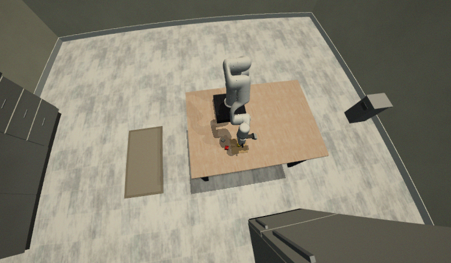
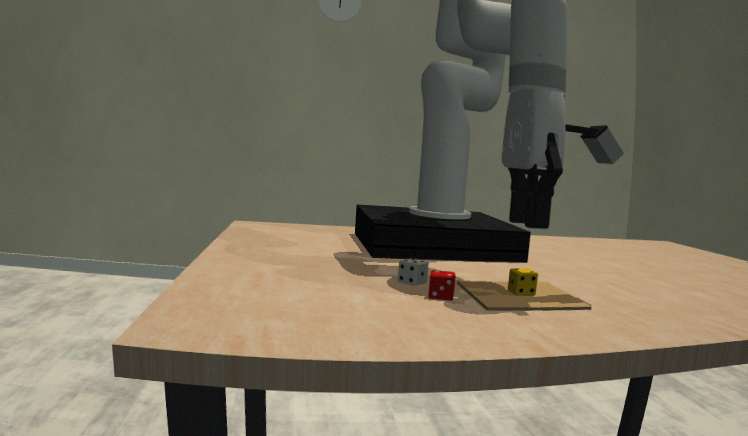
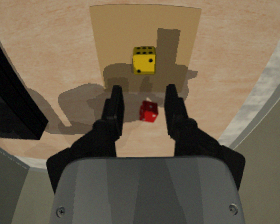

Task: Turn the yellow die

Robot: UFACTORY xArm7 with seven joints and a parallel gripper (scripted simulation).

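My gripper is now 90 mm above the yellow die. From my hand the other things lie so: white die: 130 mm to the right, 100 mm below, 60 mm behind; red die: 110 mm to the right, 100 mm below, 20 mm ahead; tan mat: 110 mm below.
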